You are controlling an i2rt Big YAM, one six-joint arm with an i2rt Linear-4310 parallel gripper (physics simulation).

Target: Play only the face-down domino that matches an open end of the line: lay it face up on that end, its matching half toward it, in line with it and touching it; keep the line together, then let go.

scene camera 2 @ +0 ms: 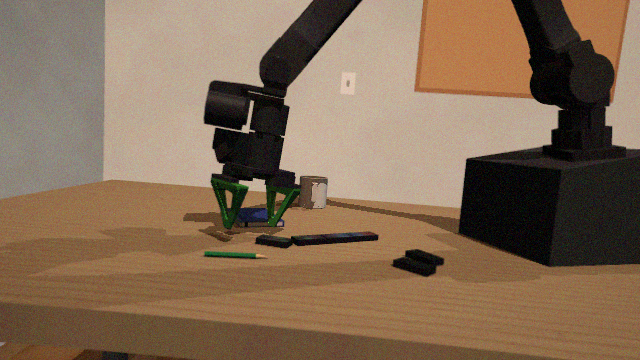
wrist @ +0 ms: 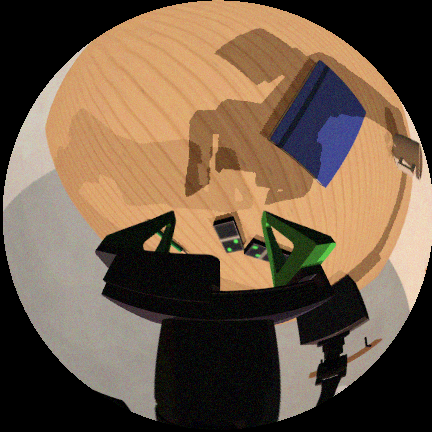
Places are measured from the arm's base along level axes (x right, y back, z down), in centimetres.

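Pixels of known places: gripper, fingertip midpoint: [scene camera 2: 250,227] [wrist: 217,215]; arm's base at its link origin: [scene camera 2: 580,155] [wrist: 332,337].
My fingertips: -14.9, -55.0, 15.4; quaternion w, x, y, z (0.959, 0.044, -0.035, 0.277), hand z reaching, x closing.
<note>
Ahead of a thing's pixels: the offset from my fingertips to its middle, as dx, dy, dz.
A face-up domino @[-1.1, +4.3, +1.6] [scene camera 2: 274,241] [wrist: 229,235] lies flat near the left end of the line, one half blank, the other with two green pips. In the wrist view it is angled to the line, its two-pip half nearest, with a small gap at the corner. The line of face-up dominoes [scene camera 2: 335,238] [wrist: 257,248] shows two green pips at that end; the right finger hides more of it in the wrist view. Two dark dominoes @[-6.9, +25.7, +1.6] [scene camera 2: 414,266] @[-1.6, +27.7, +1.6] [scene camera 2: 424,257] lie side by side at the right front, no pips visible. My gripper [scene camera 2: 250,226] [wrist: 217,215] is open and empty, above the table beyond the angled domino.
A green pencil @[-10.0, +1.0, +1.8] [scene camera 2: 231,255] [wrist: 176,245] lies in front of the angled domino. A blue book @[+15.9, -3.9, +1.5] [scene camera 2: 254,215] [wrist: 320,120] lies behind the fingers in the scene view. A can @[+36.7, +5.2, -1.6] [scene camera 2: 314,192] [wrist: 408,149] stands farther back. The black base block [scene camera 2: 510,210] is at the right.
</note>
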